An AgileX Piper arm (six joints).
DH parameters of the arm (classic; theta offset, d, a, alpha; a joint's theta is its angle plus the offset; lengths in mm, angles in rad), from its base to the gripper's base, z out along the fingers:
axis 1: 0 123 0 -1.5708
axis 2: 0.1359 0 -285 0
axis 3: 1.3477 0 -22 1.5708
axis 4: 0 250.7 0 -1.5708
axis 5: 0 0 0 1.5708
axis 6: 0 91 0 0
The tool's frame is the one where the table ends.
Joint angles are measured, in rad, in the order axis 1, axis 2, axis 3, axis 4, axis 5, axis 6. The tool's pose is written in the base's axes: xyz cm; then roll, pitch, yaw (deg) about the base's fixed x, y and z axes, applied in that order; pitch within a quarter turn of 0, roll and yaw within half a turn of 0. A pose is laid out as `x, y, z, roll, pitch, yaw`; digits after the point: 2 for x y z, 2 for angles.
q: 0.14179, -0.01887, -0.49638, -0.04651, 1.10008, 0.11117
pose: -0.84, -0.50, 27.31, 172.90, 61.30, 177.34
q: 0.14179, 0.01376, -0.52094, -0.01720, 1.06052, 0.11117
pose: -0.49, -0.21, 28.32, 169.30, 62.79, 175.16
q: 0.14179, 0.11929, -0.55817, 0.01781, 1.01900, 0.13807
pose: 0.98, 0.28, 29.68, 163.91, 60.50, 170.77
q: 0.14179, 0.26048, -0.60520, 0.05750, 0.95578, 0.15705
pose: 3.34, 0.91, 31.25, 159.47, 57.80, 167.36
